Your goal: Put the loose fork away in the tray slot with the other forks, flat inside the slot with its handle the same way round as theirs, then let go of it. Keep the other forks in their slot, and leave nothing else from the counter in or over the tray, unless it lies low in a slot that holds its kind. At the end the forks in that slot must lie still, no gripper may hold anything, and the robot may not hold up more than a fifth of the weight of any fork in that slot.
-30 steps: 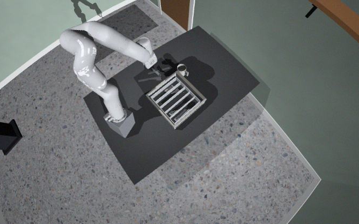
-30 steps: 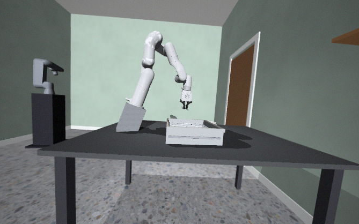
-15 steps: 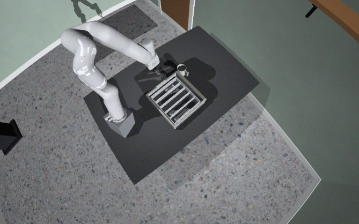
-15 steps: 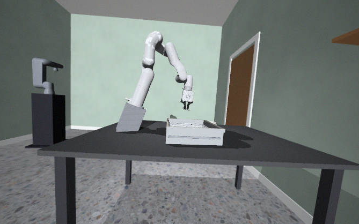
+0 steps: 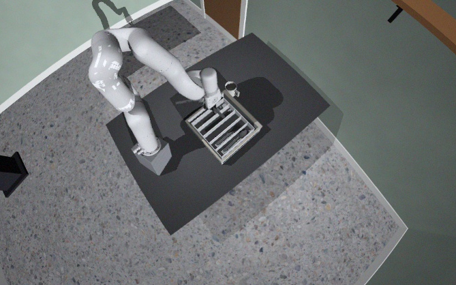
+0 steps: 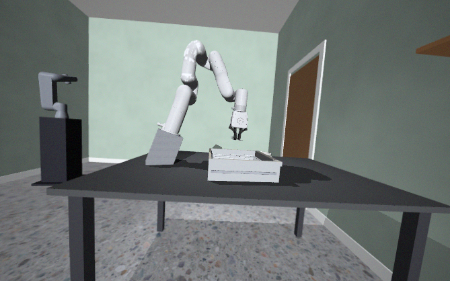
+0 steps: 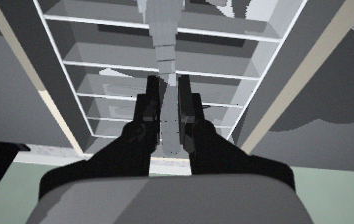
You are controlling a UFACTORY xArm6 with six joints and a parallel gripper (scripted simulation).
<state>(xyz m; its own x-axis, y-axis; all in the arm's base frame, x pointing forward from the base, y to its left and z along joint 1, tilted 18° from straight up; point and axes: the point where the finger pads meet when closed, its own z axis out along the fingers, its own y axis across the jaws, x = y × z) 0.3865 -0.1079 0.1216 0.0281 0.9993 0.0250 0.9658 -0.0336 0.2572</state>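
The tray is 1 cm behind my hand, 9 cm to the right of it and 14 cm below it. From my hand the other things lie so: white mug (23 cm ahead, 6 cm to the left, 15 cm below).
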